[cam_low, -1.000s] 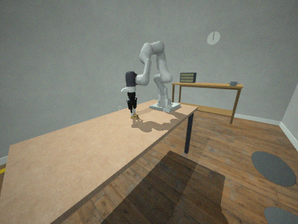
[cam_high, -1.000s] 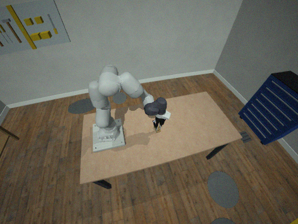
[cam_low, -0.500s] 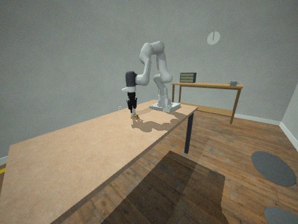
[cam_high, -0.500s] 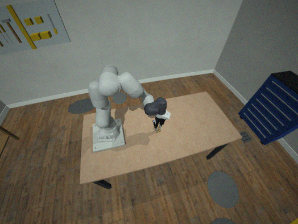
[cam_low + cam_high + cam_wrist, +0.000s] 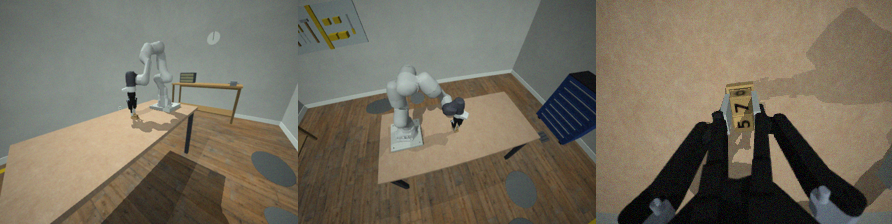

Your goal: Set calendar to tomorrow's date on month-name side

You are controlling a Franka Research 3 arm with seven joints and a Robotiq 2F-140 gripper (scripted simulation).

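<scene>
The wooden digit cube lies 3 cm below my hand. Also, from my hand: wooden tray: 2 cm to the left, 5 cm below.
</scene>
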